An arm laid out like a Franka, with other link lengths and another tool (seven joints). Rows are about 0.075 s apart.
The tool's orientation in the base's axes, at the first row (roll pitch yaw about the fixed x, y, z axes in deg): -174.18, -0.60, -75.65
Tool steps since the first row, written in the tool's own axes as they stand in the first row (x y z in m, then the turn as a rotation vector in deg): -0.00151, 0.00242, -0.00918, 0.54, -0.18, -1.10; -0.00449, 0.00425, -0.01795, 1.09, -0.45, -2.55; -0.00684, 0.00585, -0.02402, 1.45, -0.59, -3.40; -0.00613, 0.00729, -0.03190, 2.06, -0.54, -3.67; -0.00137, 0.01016, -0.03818, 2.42, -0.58, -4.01; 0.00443, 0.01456, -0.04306, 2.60, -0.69, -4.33
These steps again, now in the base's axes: -0.00363, 0.00073, 0.00887, 0.20, -0.50, 1.12; -0.00702, 0.00303, 0.01738, 0.45, -0.98, 2.59; -0.00975, 0.00482, 0.02323, 0.59, -1.31, 3.46; -0.01176, 0.00365, 0.03093, 0.66, -1.92, 3.73; -0.01398, -0.00176, 0.03694, 0.75, -2.26, 4.07; -0.01727, -0.00854, 0.04141, 0.87, -2.41, 4.40
